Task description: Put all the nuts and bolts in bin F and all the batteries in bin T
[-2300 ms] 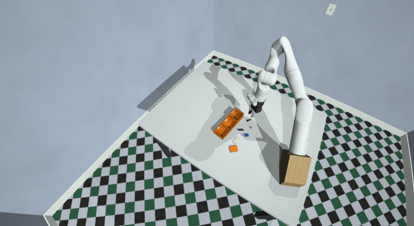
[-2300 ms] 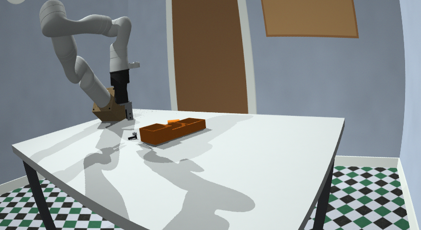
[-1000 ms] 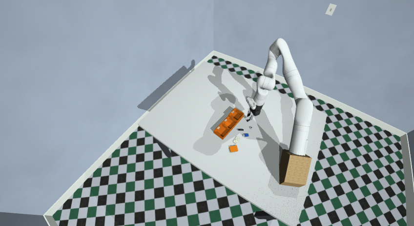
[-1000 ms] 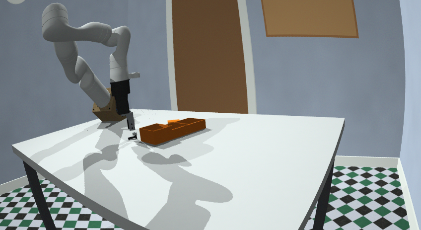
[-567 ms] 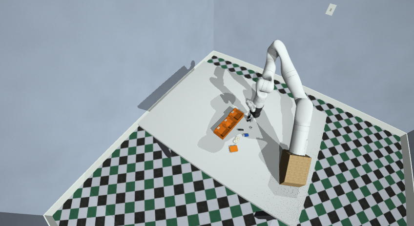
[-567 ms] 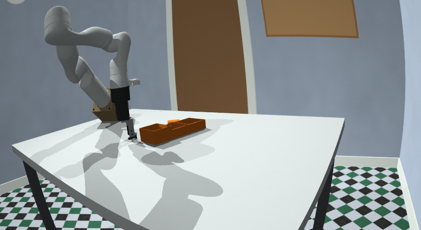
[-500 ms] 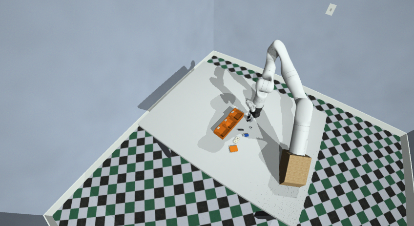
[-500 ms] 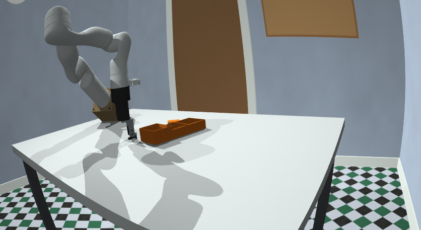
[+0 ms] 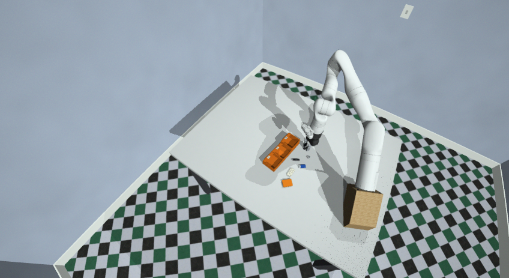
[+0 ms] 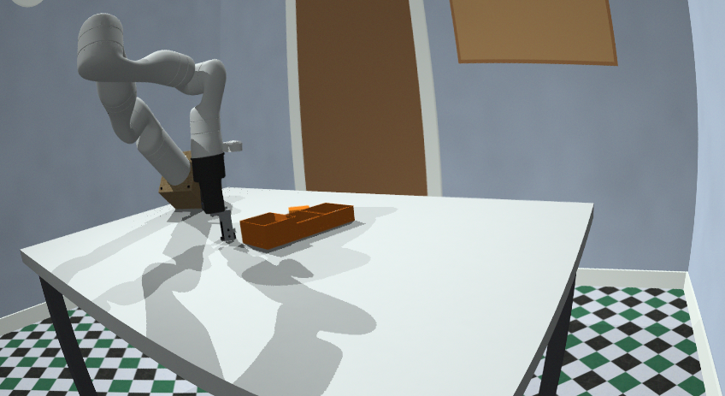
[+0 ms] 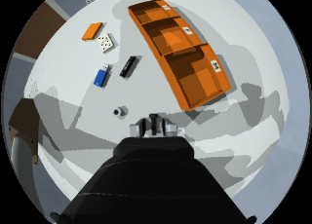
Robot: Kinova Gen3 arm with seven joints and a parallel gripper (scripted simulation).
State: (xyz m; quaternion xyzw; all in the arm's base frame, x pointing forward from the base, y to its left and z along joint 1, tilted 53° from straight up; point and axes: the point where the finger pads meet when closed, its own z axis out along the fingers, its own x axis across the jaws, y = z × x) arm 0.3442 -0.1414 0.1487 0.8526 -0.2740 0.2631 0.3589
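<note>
The bolt is 1 cm below my hand. Also, from my hand: orange bin 13 cm ahead, 9 cm to the left; grey nut 3 cm behind, 6 cm to the left, 2 cm below; black cylinder 4 cm ahead, 10 cm to the left, 1 cm below.
</note>
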